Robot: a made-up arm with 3 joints.
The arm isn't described. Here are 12 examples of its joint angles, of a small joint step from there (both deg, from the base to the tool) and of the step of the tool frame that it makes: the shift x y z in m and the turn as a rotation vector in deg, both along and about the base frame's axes.
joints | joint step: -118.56 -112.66 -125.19 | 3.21 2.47 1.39
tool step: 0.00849 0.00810 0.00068 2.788 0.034 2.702
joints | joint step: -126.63 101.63 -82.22 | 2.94 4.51 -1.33
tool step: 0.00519 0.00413 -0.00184 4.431 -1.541 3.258
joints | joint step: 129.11 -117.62 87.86 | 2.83 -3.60 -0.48
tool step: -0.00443 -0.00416 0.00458 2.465 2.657 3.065
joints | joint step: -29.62 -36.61 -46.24 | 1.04 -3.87 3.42
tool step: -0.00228 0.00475 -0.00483 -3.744 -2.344 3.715
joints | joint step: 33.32 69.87 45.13 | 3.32 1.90 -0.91
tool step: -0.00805 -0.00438 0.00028 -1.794 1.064 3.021
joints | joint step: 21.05 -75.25 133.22 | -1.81 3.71 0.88
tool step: -0.00449 -0.00188 0.00446 -2.070 3.193 -1.558
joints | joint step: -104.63 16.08 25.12 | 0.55 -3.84 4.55
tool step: 0.00045 0.01049 -0.00671 -3.994 -0.127 4.962
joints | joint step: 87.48 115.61 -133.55 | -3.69 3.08 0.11
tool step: 0.00637 0.01117 -0.00254 -3.064 0.332 -3.739
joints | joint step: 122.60 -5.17 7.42 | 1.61 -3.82 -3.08
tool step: 0.00382 -0.00203 -0.00642 2.979 2.419 -1.448
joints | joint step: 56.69 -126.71 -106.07 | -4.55 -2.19 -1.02
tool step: 0.01326 0.00858 0.00030 2.250 -0.619 -3.924
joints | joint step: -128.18 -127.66 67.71 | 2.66 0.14 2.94
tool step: 0.00827 0.00579 -0.00163 1.509 1.780 0.866
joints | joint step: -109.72 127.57 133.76 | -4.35 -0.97 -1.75
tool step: -0.01293 -0.00586 0.00270 -0.379 1.657 -3.294
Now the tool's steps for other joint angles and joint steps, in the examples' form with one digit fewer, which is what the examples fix.
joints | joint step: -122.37 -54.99 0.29 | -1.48 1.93 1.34
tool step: -0.0010 -0.0033 0.0011 2.21 -0.15 -0.69
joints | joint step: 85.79 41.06 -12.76 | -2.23 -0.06 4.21
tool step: -0.0017 0.0064 0.0029 0.32 2.75 0.95
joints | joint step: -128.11 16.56 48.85 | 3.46 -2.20 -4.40
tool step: 0.0052 0.0119 -0.0063 -1.07 2.25 -0.78
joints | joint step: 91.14 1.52 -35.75 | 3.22 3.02 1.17
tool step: 0.0007 -0.0130 0.0032 -3.02 -0.08 4.39
